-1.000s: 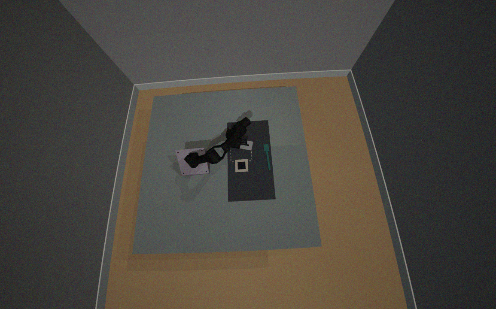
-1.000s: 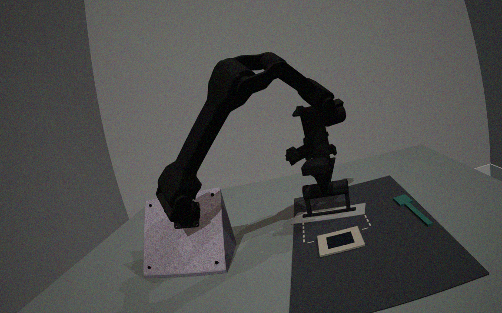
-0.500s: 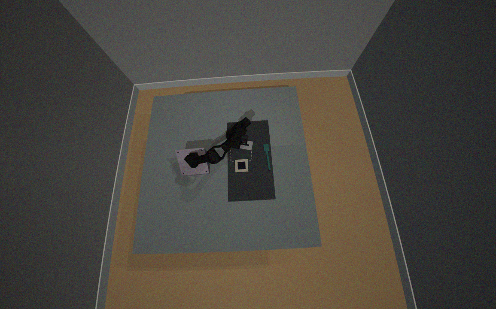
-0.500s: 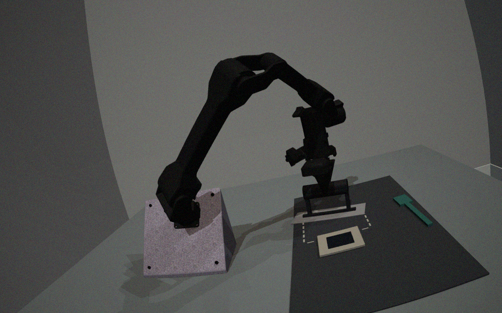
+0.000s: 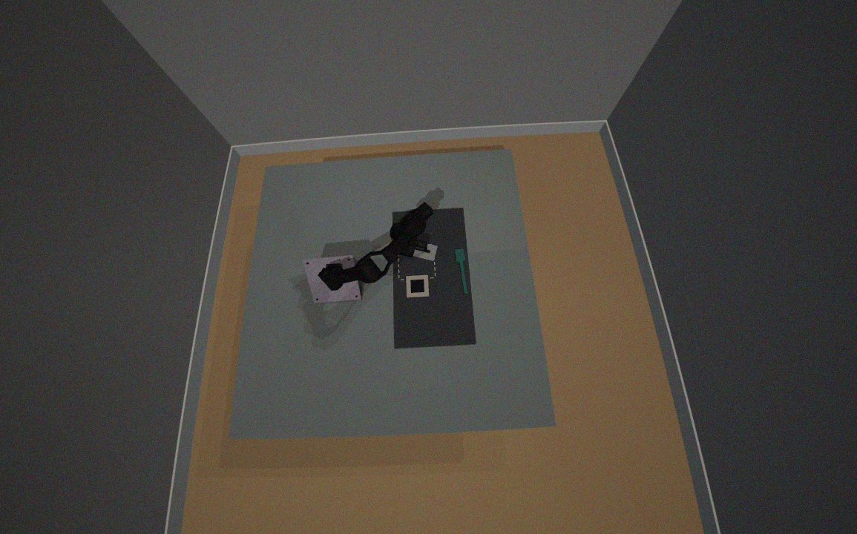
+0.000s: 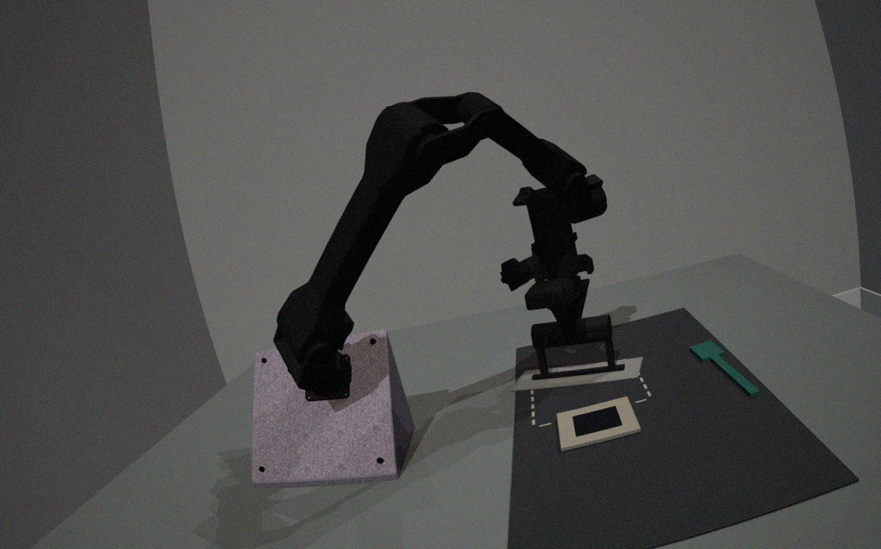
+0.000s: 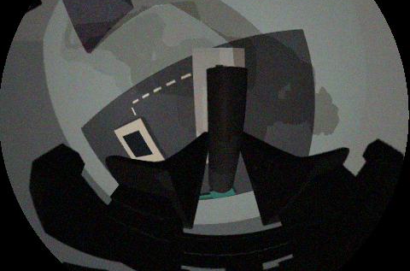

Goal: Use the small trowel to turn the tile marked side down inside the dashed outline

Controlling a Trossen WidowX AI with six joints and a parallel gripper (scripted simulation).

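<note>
Right now my gripper tip is 30 mm above the trowel, 20 mm past it and 10 mm to the right of it. The rest, counted from my gripper tip: dark mat (120 mm to the right, 80 mm below, 70 mm ahead); teal t-shaped piece (210 mm ahead, 100 mm to the right, 60 mm below); tile (180 mm to the right, 60 mm below, 10 mm ahead).
</note>
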